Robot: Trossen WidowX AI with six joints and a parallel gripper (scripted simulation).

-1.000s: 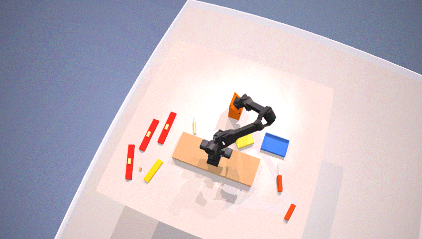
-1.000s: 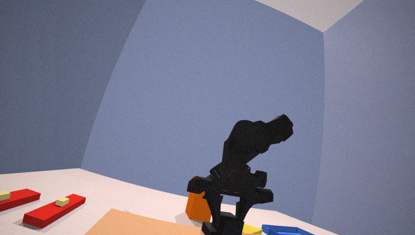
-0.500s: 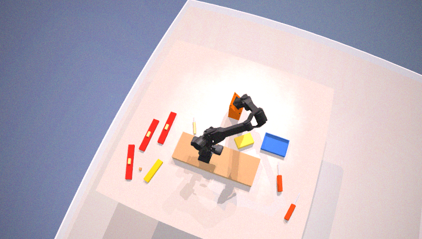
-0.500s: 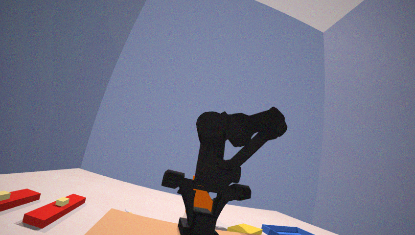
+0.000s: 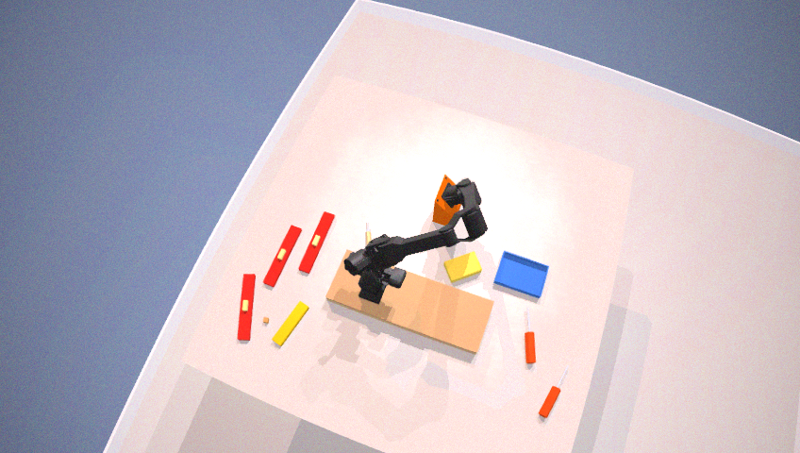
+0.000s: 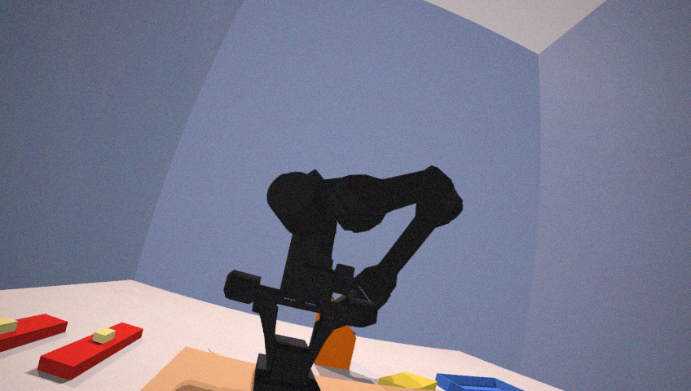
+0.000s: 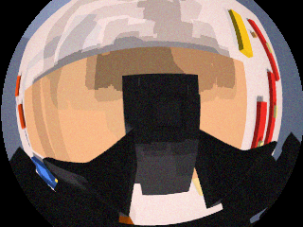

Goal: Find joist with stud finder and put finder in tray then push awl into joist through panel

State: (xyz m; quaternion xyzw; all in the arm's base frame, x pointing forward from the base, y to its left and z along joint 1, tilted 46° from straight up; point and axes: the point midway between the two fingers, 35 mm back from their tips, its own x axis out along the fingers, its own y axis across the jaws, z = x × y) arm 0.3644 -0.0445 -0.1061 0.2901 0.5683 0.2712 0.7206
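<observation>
Right now my gripper tip is 25 cm past the blue tray, 43 cm to the right of it and 5 cm above it. Also, from my gripper tip: yellow bar (22 cm ahead, 20 cm to the right, 6 cm below); awl (18 cm behind, 11 cm to the right, 6 cm below); stud finder (1 cm ahead, 2 cm above).
</observation>
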